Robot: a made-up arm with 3 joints.
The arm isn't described. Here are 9 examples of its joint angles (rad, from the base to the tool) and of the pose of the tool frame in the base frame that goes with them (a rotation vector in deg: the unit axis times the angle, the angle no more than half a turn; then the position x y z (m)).
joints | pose
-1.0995 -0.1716 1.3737 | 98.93 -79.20 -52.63 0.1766 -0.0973 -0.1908
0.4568 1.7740 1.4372 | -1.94 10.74 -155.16 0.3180 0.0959 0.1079
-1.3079 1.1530 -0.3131 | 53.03 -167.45 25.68 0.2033 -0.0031 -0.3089
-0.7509 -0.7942 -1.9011 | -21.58 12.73 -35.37 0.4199 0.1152 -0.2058
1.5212 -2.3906 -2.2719 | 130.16 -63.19 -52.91 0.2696 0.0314 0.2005
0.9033 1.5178 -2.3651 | -3.52 150.83 -7.05 0.3037 0.2718 0.0227
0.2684 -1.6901 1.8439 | -162.08 36.61 -5.69 0.3520 0.1476 -0.1807
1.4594 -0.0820 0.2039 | -16.99 17.40 79.68 0.1987 0.2380 0.2602
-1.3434 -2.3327 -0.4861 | -110.90 -64.66 -3.79 0.4277 -0.0128 -0.3141
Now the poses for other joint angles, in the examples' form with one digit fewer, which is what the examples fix.
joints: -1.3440 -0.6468 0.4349
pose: 155.3 -75.3 5.8 0.253 -0.207 -0.291
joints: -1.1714 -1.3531 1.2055
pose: 141.7 -29.1 11.0 0.333 -0.200 -0.242
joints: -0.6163 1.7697 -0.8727
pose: 20.4 -169.1 6.4 0.234 0.200 -0.246
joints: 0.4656 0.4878 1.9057
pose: 91.6 22.2 -141.2 0.218 0.110 -0.013
